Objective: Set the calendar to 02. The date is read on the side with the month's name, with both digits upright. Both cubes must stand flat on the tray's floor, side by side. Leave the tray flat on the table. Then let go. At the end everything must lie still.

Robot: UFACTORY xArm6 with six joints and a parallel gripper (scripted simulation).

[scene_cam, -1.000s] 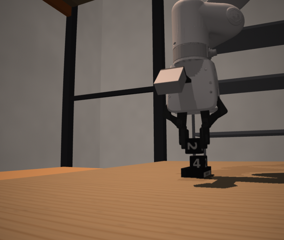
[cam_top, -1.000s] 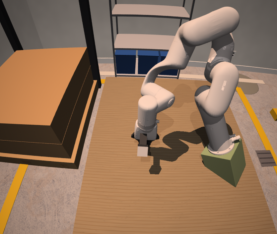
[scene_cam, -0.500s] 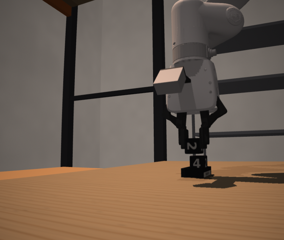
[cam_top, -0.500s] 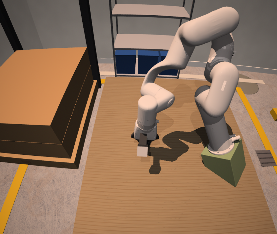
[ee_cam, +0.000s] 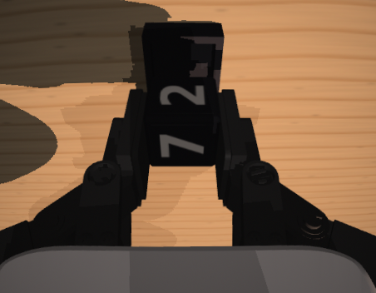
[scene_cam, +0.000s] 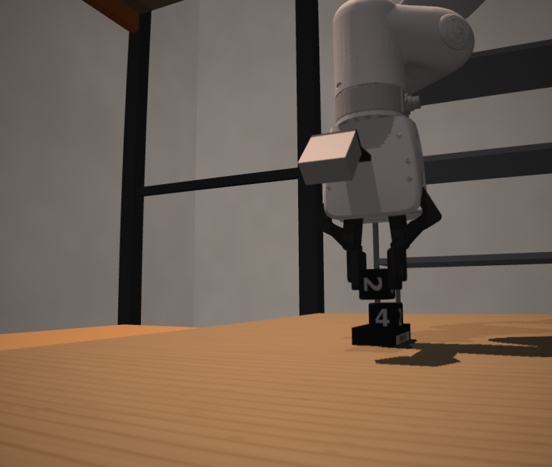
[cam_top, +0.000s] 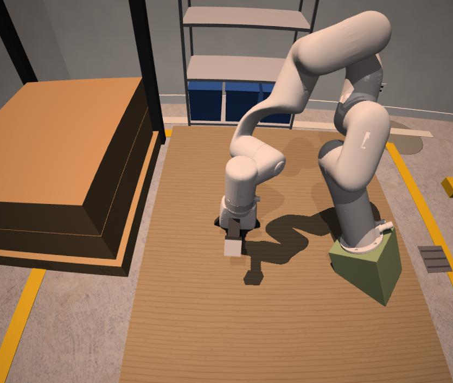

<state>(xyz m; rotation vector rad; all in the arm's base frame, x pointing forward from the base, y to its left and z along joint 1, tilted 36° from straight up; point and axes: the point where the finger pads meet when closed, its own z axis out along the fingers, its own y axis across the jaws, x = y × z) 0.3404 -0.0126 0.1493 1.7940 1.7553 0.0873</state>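
Right now my hand is 60 mm above the black calendar tray and 20 mm to the left of it. Also, from my hand: cube (10 mm below).
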